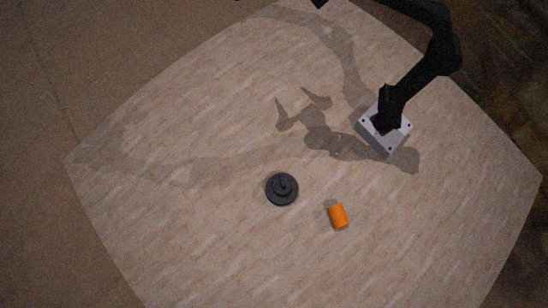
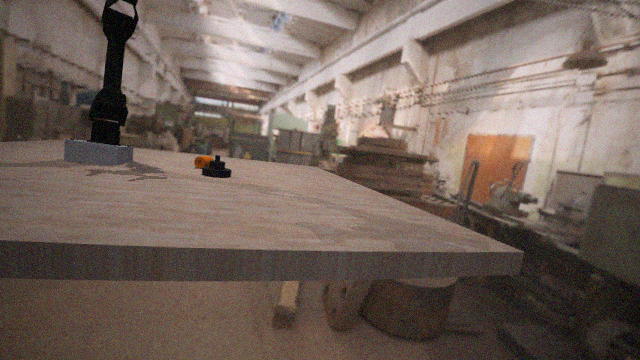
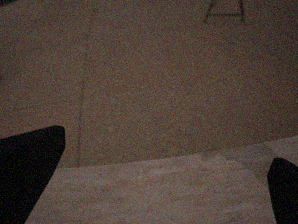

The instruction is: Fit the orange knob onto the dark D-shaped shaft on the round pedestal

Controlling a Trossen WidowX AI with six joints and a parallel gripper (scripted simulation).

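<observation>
My gripper tip is now 5 cm short of the orange knob, 48 cm to the right of it and 38 cm above it. Round my gripper tip: dark pedestal (13 cm ahead, 34 cm to the left, 37 cm below).
</observation>
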